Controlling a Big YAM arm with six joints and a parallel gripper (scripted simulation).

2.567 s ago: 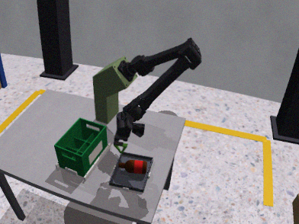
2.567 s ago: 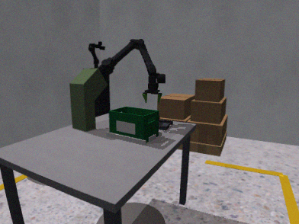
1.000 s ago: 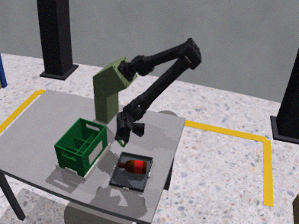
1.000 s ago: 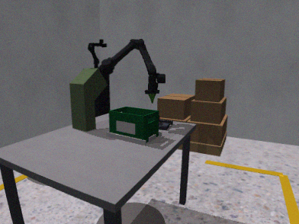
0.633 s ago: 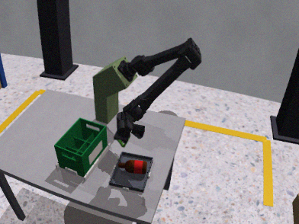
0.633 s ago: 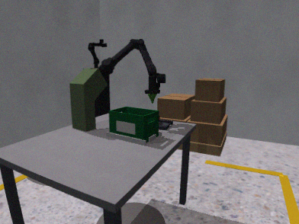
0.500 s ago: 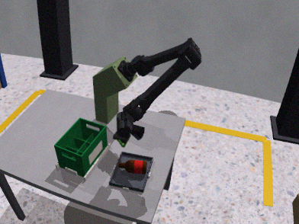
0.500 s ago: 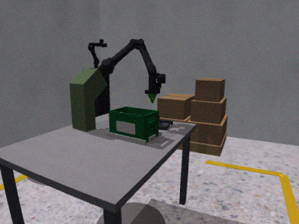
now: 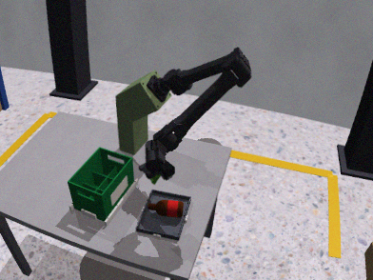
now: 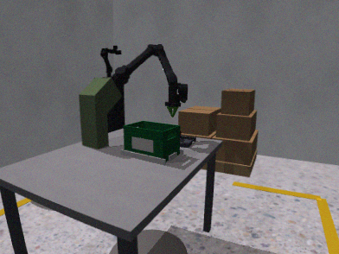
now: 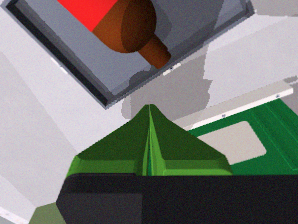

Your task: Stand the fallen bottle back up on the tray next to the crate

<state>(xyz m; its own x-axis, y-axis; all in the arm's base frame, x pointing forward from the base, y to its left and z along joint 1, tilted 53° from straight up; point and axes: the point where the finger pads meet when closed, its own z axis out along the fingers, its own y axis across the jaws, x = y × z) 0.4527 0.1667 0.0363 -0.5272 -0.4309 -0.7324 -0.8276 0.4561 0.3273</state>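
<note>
Now: hand 15 cm above the brown bottle, 5 cm to the right of it and 1 cm past it. From my hand the other things lie so: green crate 26 cm to the right, 11 cm below, 2 cm behind; then dark tray 18 cm below, 5 cm to the left.
</note>
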